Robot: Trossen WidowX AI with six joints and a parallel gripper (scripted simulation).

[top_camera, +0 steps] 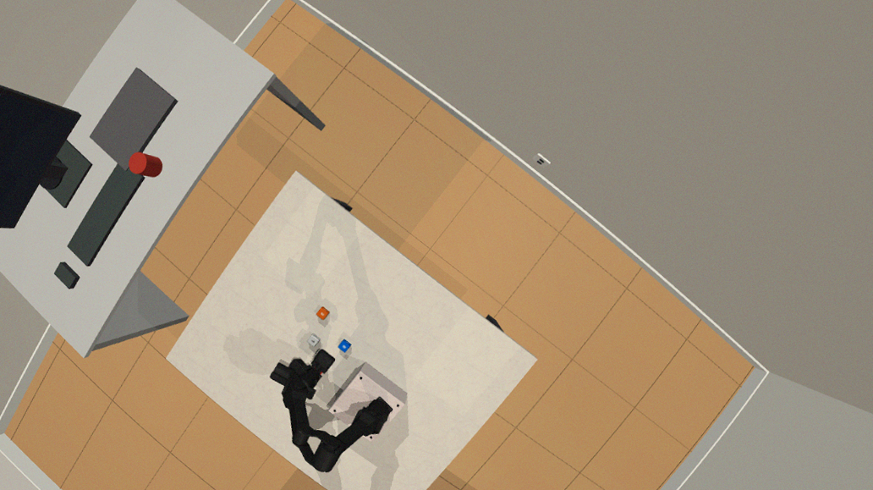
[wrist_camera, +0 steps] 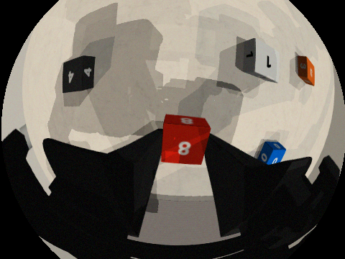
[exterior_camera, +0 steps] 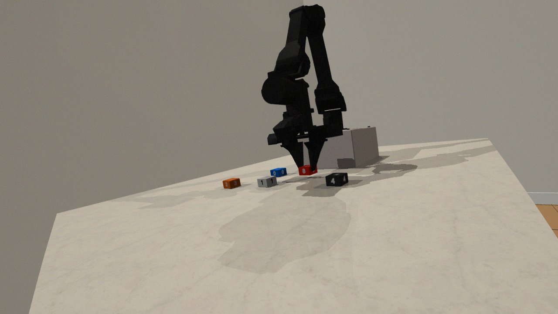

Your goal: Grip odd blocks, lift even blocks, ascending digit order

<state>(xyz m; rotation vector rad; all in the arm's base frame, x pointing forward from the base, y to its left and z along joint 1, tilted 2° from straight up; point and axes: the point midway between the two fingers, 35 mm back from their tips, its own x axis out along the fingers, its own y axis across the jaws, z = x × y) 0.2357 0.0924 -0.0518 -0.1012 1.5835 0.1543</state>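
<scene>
Right now the white block is 90 mm ahead of my gripper tip, 50 mm to the right of it and 10 mm below it. From my gripper tip the other things lie so: blue block 120 mm to the right, 10 mm below; then black block 110 mm to the left, 30 mm ahead, 10 mm below; then red block right at my gripper tip.
</scene>
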